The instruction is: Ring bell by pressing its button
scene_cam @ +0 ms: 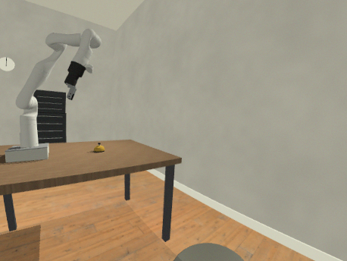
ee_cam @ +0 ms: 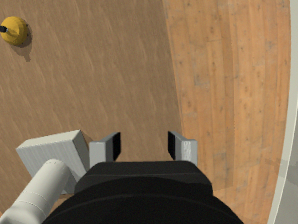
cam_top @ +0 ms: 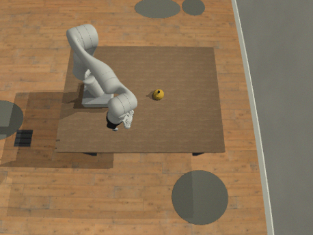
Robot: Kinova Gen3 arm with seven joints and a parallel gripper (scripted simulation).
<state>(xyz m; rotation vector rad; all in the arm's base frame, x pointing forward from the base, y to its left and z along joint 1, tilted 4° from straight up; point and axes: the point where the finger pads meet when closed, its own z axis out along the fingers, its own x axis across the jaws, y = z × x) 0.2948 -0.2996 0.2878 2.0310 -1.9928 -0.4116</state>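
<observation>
The yellow bell is 170 mm ahead of my hand, 380 mm to the left of it and 350 mm below it.
</observation>
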